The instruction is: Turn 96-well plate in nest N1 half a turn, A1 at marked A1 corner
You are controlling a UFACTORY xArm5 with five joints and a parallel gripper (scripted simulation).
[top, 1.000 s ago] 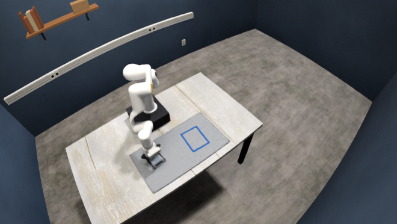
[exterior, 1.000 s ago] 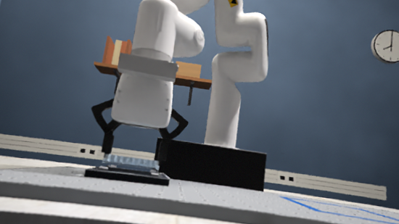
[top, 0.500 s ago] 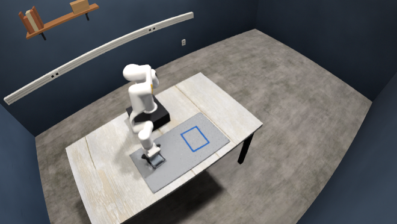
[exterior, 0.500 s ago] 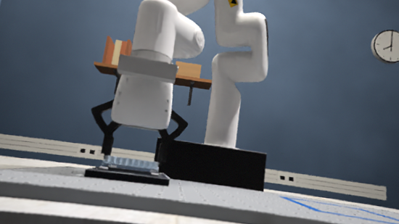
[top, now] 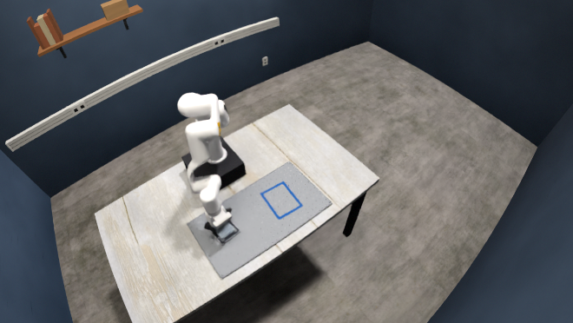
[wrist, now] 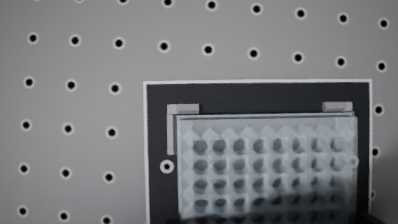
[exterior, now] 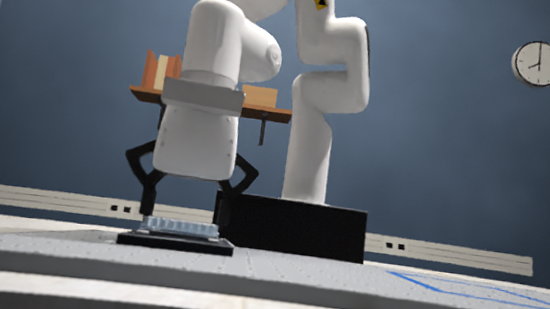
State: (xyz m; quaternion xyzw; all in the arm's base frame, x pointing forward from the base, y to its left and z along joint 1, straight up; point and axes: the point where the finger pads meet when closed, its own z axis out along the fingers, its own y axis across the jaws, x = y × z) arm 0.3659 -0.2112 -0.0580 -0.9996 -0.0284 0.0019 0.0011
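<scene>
Right now the 96-well plate is 1 cm below my hand. Round my hand: black plate nest: 3 cm below.
</scene>
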